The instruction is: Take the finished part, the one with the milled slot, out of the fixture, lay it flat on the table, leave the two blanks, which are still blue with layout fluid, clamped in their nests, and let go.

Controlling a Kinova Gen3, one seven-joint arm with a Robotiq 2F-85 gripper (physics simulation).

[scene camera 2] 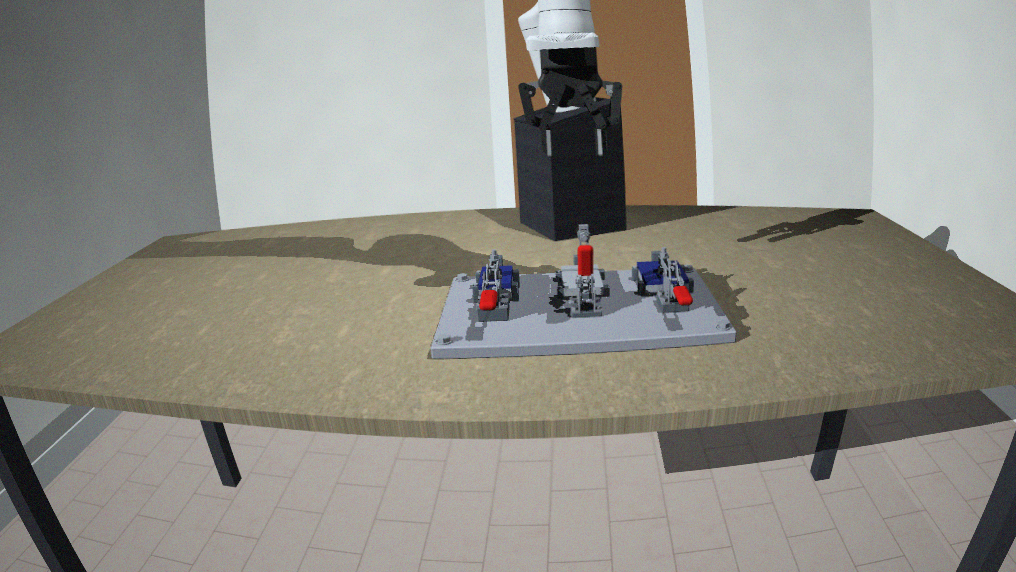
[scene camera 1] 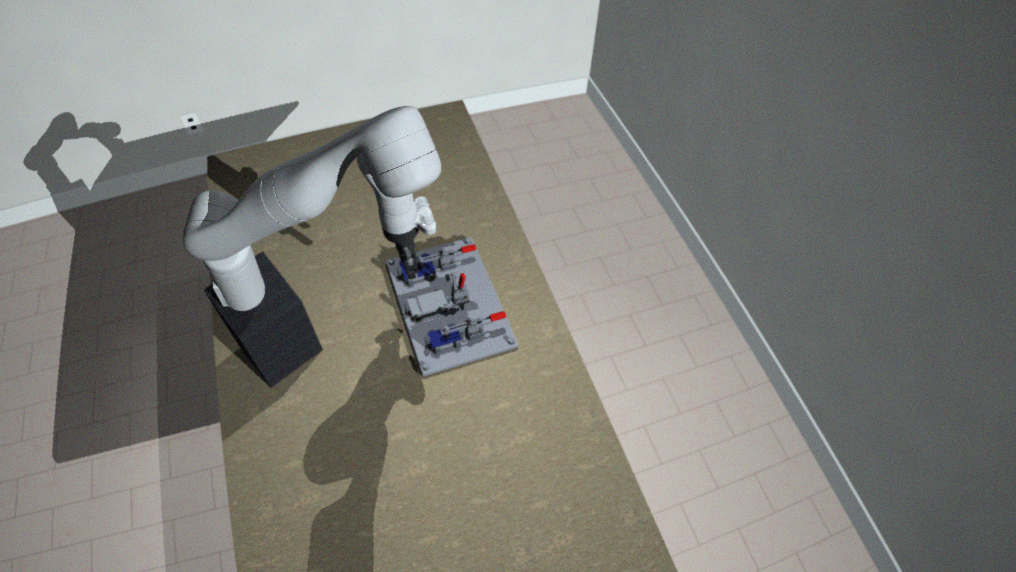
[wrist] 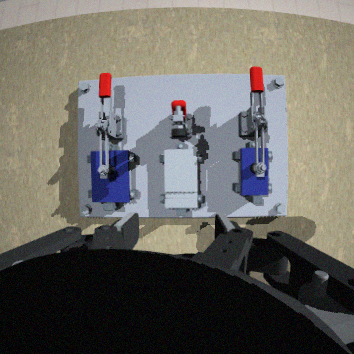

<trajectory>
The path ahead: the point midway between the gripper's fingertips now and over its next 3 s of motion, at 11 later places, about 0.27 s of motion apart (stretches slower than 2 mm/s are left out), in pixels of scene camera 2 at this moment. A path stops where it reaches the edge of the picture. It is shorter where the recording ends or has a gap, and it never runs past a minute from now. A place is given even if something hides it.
My gripper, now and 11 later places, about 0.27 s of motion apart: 575, 156; 574, 155; 575, 180; 573, 211; 576, 236; 577, 251; 579, 273; 580, 274; 580, 278; 581, 281; 580, 273; 580, 269
</trajectory>
